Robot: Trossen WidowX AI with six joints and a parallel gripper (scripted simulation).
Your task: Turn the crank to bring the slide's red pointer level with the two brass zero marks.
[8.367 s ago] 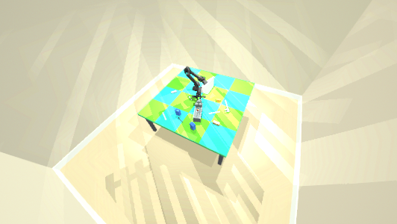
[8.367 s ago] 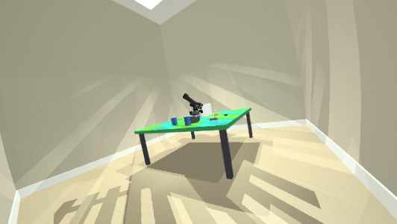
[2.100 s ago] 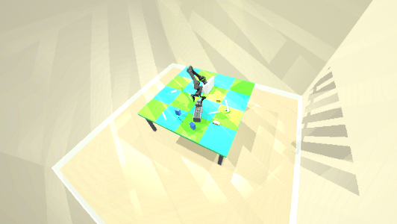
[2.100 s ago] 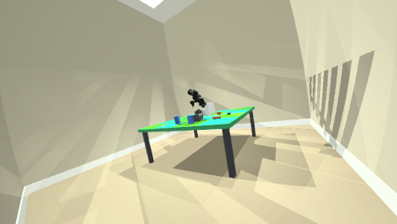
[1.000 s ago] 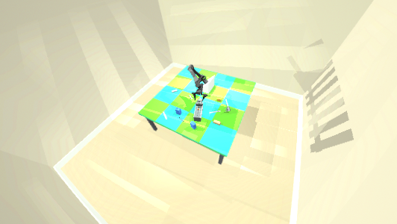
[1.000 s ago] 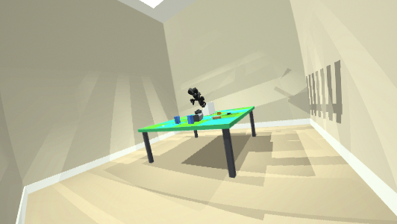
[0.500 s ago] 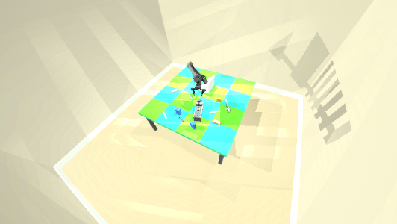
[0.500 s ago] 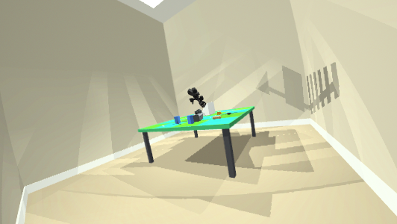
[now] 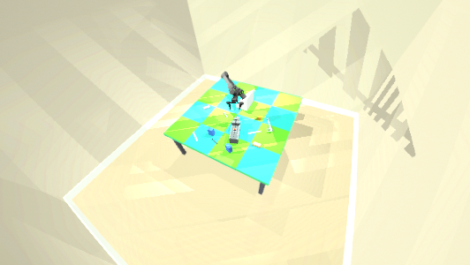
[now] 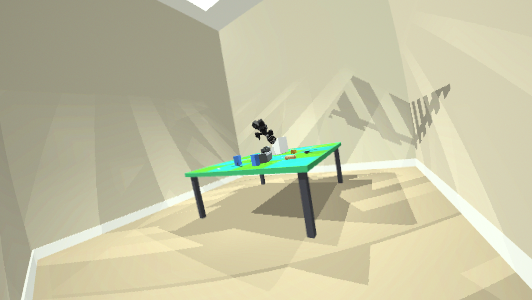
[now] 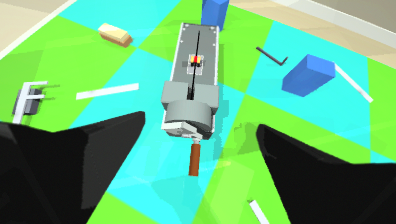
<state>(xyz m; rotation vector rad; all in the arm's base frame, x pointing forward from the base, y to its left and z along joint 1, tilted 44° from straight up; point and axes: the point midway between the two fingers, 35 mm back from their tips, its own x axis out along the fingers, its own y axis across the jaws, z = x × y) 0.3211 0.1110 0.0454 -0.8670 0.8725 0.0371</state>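
Now: the crank handle 2 cm behind my gripper tip, 1 cm to the right of it and 13 cm below it. From my gripper tip the other things lie so: red pointer 14 cm ahead, 8 cm to the left, 11 cm below; orange piece 18 cm behind, 22 cm to the left, 18 cm below; black L-shaped key 33 cm ahead, 9 cm to the right, 19 cm below.
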